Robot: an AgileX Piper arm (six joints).
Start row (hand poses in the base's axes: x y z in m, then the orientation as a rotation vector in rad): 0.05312 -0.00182 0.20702 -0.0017 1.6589 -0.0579
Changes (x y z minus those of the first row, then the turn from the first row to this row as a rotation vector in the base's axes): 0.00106 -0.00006 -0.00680 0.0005 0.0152 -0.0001; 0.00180 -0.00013 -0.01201 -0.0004 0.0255 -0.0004; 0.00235 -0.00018 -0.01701 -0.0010 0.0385 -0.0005; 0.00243 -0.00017 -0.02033 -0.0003 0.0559 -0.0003; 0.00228 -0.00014 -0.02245 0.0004 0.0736 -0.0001; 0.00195 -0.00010 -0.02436 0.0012 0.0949 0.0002; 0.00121 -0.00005 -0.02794 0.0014 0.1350 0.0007; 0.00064 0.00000 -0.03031 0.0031 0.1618 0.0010; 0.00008 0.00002 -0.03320 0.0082 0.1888 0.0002; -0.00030 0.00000 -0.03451 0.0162 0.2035 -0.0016; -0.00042 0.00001 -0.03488 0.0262 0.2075 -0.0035
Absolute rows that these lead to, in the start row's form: 0.05418 -0.00188 0.20022 -0.0017 1.6741 -0.0577; 0.05492 -0.00195 0.19501 -0.0024 1.6844 -0.0587; 0.05547 -0.00200 0.19001 -0.0032 1.6974 -0.0594; 0.05555 -0.00199 0.18669 -0.0033 1.7148 -0.0588; 0.05540 -0.00196 0.18457 -0.0035 1.7325 -0.0582; 0.05507 -0.00192 0.18266 -0.0038 1.7538 -0.0574; 0.05433 -0.00187 0.17908 -0.0052 1.7939 -0.0571; 0.05376 -0.00182 0.17671 -0.0050 1.8207 -0.0556; 0.05320 -0.00180 0.17382 -0.0011 1.8479 -0.0520; 0.05282 -0.00182 0.17251 0.0062 1.8628 -0.0467; 0.05270 -0.00181 0.17214 0.0156 1.8670 -0.0396
